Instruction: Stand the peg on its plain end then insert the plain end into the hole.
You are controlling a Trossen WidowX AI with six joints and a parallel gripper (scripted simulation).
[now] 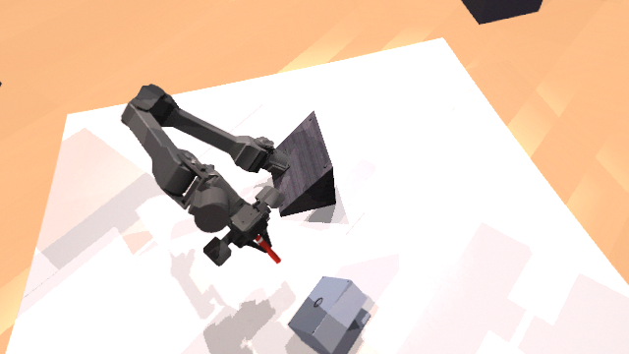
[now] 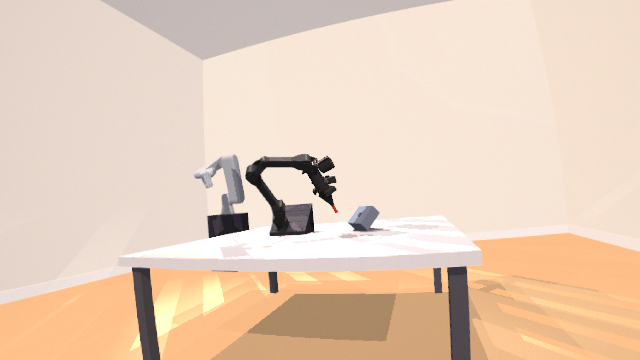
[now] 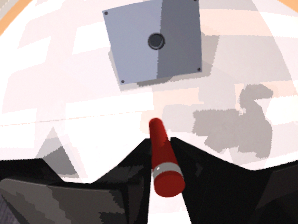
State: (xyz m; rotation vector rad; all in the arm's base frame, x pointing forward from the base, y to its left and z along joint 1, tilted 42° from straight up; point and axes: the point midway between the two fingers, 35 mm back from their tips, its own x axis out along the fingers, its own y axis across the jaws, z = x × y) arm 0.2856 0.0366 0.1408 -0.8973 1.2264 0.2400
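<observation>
The sloped panel is 12 cm ahead of my gripper tip, 10 cm to the left of it and 8 cm below it. Round my gripper tip: red peg 1 cm to the right, 1 cm behind, 1 cm above.
</observation>
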